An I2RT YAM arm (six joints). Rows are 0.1 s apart.
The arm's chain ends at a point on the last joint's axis. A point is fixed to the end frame.
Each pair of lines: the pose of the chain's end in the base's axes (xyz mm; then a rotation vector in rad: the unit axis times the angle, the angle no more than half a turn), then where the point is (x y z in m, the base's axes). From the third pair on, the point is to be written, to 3 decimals.
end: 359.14, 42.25, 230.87, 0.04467, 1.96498, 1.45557
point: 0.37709 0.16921 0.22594
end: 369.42, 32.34, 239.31, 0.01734, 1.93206, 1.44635
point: 0.38768 0.15929 0.23525
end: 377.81, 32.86, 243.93, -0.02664, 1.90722, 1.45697
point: 0.393 0.160 0.241
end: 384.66, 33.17, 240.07, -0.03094, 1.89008, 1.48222
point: 0.399 0.161 0.240
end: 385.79, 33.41, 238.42, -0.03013, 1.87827, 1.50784
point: 0.399 0.161 0.241
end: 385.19, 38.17, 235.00, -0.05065, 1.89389, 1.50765
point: 0.396 0.166 0.236
